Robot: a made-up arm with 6 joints. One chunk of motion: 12 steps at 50 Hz.
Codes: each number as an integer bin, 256 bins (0 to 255) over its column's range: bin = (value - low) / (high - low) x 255, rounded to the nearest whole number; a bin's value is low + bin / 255 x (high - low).
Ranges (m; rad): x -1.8..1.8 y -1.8..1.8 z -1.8..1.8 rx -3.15..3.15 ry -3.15..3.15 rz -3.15..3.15
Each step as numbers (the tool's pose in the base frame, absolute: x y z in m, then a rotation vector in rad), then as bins.
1 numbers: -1.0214 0.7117 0.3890 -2.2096 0.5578 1.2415
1 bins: 55 178 155 38 150 178
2 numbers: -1.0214 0.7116 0.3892 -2.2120 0.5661 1.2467
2 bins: 55 178 155 38 150 178
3 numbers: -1.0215 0.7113 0.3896 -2.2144 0.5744 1.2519
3 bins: 55 178 155 38 151 178
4 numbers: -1.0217 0.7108 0.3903 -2.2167 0.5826 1.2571
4 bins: 55 178 155 38 151 178
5 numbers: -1.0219 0.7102 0.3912 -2.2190 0.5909 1.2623
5 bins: 55 178 155 38 151 179
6 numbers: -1.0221 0.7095 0.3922 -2.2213 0.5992 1.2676
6 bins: 55 178 155 38 152 179
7 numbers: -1.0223 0.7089 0.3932 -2.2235 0.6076 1.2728
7 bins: 55 178 155 38 152 179
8 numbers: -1.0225 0.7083 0.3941 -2.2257 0.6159 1.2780
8 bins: 55 178 155 37 152 179
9 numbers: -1.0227 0.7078 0.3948 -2.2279 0.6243 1.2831
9 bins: 55 178 155 37 153 179
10 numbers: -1.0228 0.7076 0.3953 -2.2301 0.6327 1.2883
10 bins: 55 178 156 37 153 180
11 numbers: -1.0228 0.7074 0.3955 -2.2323 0.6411 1.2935
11 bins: 55 178 156 37 153 180
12 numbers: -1.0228 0.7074 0.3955 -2.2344 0.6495 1.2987
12 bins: 55 178 156 37 154 180
